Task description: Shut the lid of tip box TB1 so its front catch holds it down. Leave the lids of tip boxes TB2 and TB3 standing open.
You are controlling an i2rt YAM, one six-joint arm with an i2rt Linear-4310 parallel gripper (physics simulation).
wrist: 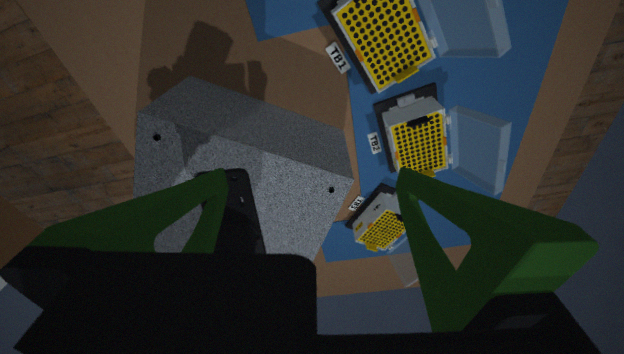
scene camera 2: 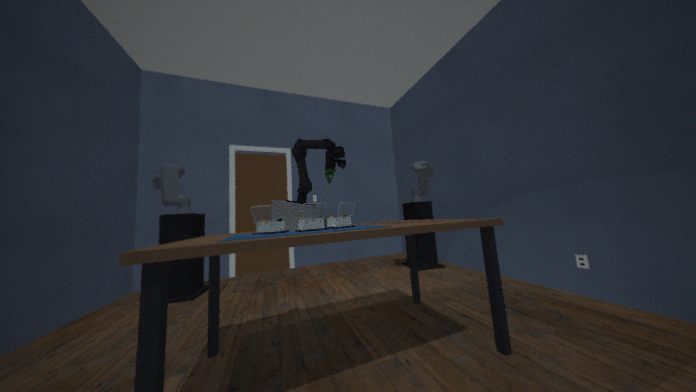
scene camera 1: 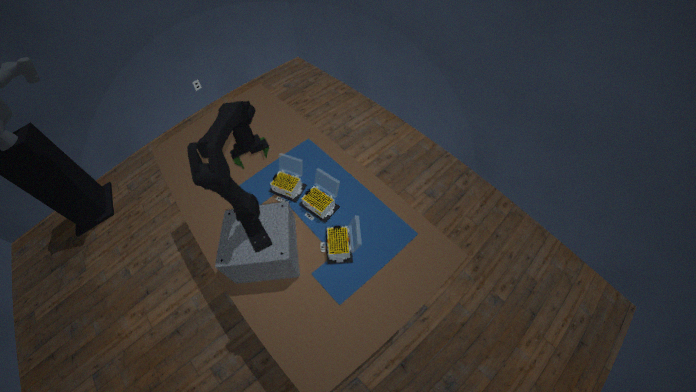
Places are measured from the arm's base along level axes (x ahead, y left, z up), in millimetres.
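Where they show: gripper, fingertip midpoint: [wrist: 312,177] [scene camera 2: 329,182] [scene camera 1: 254,162]; arm's base, origin of the base link: [wrist: 237,230] [scene camera 2: 301,203] [scene camera 1: 255,230].
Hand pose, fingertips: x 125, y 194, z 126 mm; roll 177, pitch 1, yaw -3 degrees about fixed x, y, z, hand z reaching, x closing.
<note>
Each offset is from my fingertips to the top centre of the thing. "pt": to the spot under its first point. Level surfaces: height alone.
Tip box TB1 @[95 mm ahead, 32 mm left, 225 mm down] [scene camera 1: 286,184] [scene camera 2: 339,222] [wrist: 385,45] has a yellow rack, and its clear lid @[pt 155 mm ahead, 69 mm left, 203 mm down] [scene camera 1: 291,165] [scene camera 2: 346,209] [wrist: 467,27] stands open. Tip box TB2 @[172 mm ahead, 139 mm right, 225 mm down] [scene camera 1: 318,201] [scene camera 2: 311,224] [wrist: 420,142] is the middle box; its lid @[pt 241 mm ahead, 115 mm right, 198 mm down] [scene camera 1: 327,182] [wrist: 480,147] is open. Tip box TB3 @[140 mm ahead, 353 mm right, 225 mm down] [scene camera 1: 338,243] [scene camera 2: 270,227] [wrist: 382,231] is turned differently; its lid [scene camera 1: 355,233] [scene camera 2: 260,213] [wrist: 405,262] is open. My gripper [scene camera 1: 254,162] [scene camera 2: 329,180] [wrist: 312,177] is open and empty, high above the table, off to TB1's side. A finger partly hides TB3 in the wrist view.
The boxes stand on a blue mat @[299 mm down] [scene camera 1: 380,215] [wrist: 525,75]. A grey speckled block [scene camera 1: 265,272] [scene camera 2: 295,215] [wrist: 300,210] under my arm's base stands beside them. Label cards TB1 @[pt 39 mm ahead, 4 mm right, 297 mm down] [wrist: 338,58], TB2 @[pt 108 mm ahead, 160 mm right, 297 mm down] [wrist: 374,143] and TB3 @[pt 82 mm ahead, 320 mm right, 297 mm down] [wrist: 356,203] lie between the boxes and the block.
</note>
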